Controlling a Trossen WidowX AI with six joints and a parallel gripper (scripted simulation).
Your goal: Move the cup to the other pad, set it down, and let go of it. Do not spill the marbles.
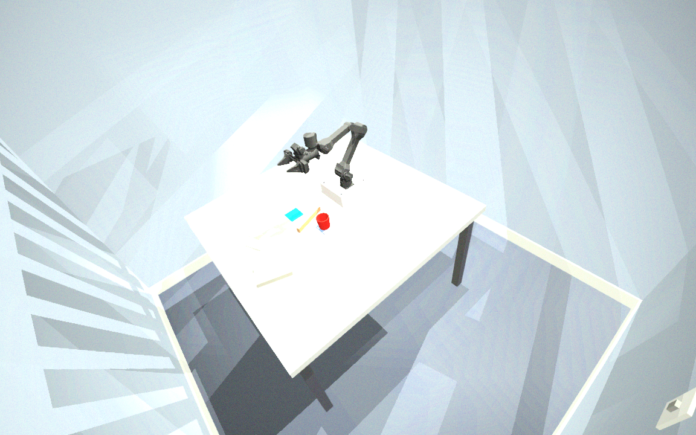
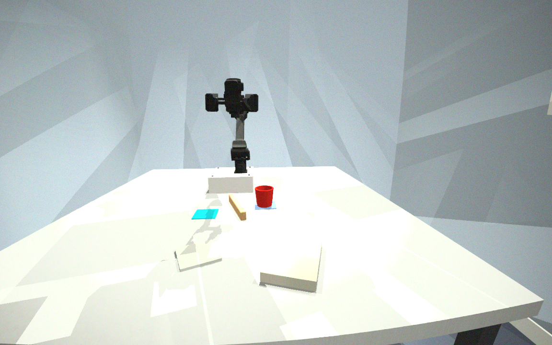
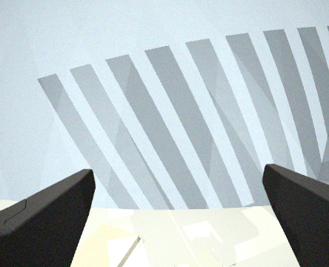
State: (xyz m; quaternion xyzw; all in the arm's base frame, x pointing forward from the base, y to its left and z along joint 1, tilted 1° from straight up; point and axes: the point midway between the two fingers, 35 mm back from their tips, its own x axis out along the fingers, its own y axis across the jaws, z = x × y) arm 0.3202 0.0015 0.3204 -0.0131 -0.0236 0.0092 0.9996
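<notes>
The red cup is 360 mm below my gripper tip, 110 mm to the left of it and 90 mm behind it. The rest, counted from my gripper tip: green marble: 380 mm below, 130 mm to the left, 90 mm behind; then wooden bar: 400 mm below, 60 mm behind; then yellow marble: 380 mm below, 110 mm to the left, 110 mm behind.
</notes>
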